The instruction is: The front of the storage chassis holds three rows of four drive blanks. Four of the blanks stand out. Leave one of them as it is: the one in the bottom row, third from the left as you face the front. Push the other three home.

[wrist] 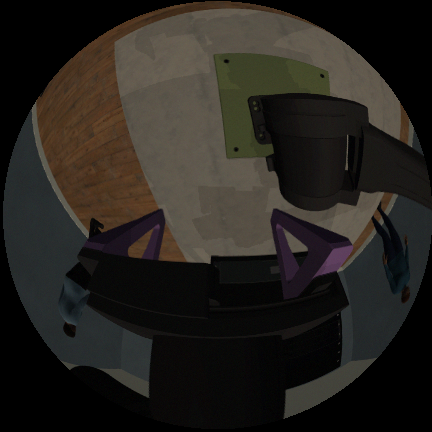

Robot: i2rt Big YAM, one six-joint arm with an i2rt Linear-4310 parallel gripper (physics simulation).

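Where they show: gripper, fingertip midpoint: (217,214); arm's base, origin of the base link: (285,116).
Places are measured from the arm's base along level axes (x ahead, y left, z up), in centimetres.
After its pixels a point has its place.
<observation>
My gripper (217,214) @[x 3.8, y -12.0, z 16.8 cm] is open, its two purple fingers standing wide apart with no object visible between them. The storage chassis and its drive blanks cannot be made out in the wrist view. A dark upright structure (315,355) @[x 51.5, y 10.7, z 41.9 cm] with a column of small light dots along its right edge shows at the lower right, partly hidden behind the black gripper body; I cannot tell whether it is part of the chassis.
The black arm base (312,165) @[x 0.6, y -3.9, z 16.5 cm] stands on a green mounting plate (237,75) @[x -8.3, y -6.4, z 0.0 cm] on a grey surface. Wooden flooring (85,145) lies at the left. One person (73,300) shows at the lower left, another person (396,262) at the right. Blue-grey walls surround the scene.
</observation>
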